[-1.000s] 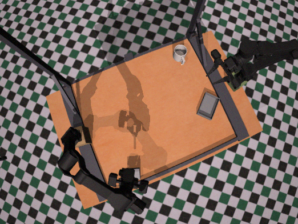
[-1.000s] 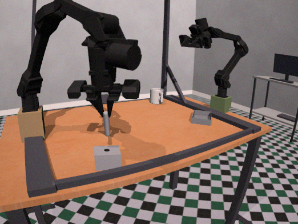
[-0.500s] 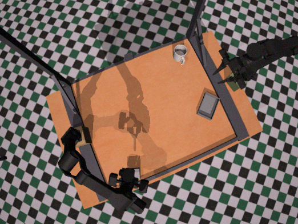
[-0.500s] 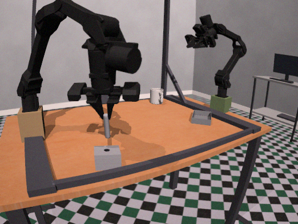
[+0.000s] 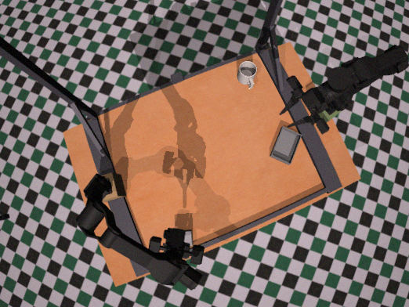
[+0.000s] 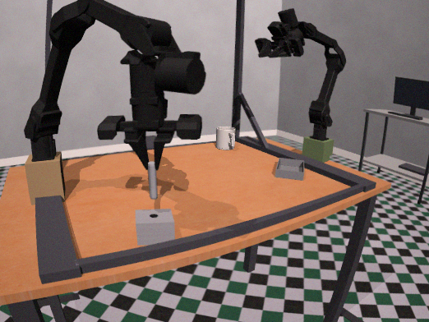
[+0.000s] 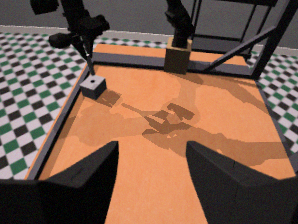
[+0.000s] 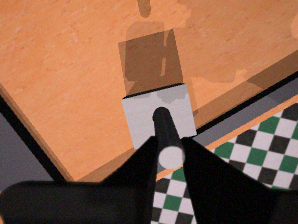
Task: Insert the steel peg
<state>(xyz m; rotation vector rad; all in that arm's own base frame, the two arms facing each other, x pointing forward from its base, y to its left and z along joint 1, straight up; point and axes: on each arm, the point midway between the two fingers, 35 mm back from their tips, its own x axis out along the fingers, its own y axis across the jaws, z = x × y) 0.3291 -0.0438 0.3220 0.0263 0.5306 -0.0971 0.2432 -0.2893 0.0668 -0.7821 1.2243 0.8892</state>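
Right now my right hand is 14 cm above the grey block. From my right hand the other things lie so: grey tray: 57 cm to the left, 22 cm behind, 17 cm below.
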